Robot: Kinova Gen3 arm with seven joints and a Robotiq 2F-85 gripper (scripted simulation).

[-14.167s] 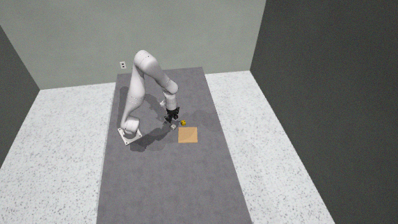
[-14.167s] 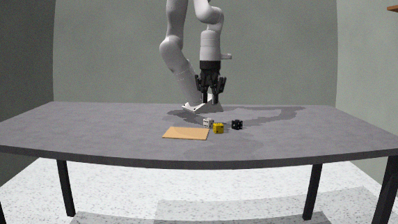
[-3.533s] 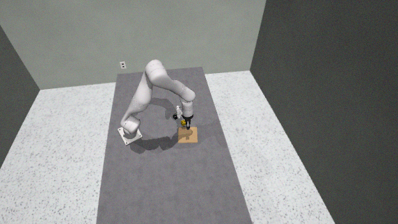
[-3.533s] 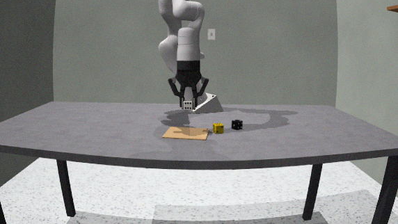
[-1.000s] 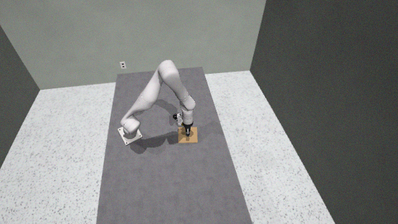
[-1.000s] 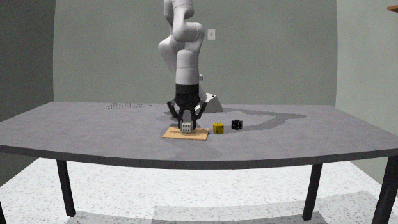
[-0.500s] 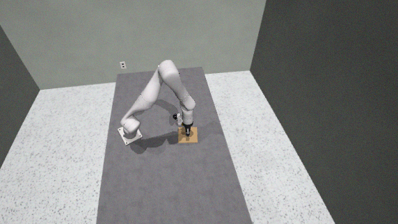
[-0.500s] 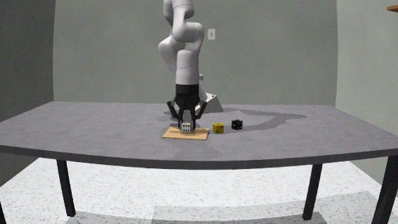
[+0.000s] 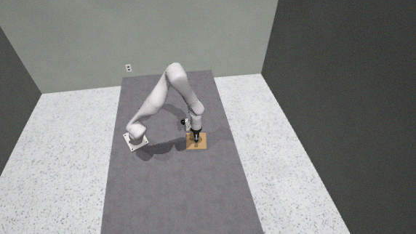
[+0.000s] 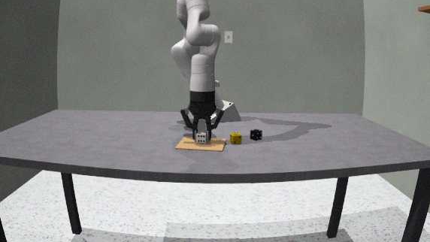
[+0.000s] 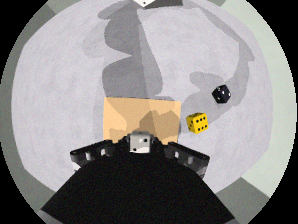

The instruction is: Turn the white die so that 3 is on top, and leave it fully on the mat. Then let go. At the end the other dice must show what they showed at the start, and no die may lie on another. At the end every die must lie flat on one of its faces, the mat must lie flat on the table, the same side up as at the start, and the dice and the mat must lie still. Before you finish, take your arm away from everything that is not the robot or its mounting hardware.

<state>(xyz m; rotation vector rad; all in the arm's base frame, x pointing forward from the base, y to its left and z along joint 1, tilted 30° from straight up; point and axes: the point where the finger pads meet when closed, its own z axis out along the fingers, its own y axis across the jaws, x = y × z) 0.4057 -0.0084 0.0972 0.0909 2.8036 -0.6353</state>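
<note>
The white die lies 1 cm below my hand. The rest, counted from my hand: tan mat 3 cm below; then yellow die 11 cm to the left, 2 cm behind, 1 cm below; then black die 18 cm to the left, 7 cm behind, 1 cm below.
</note>
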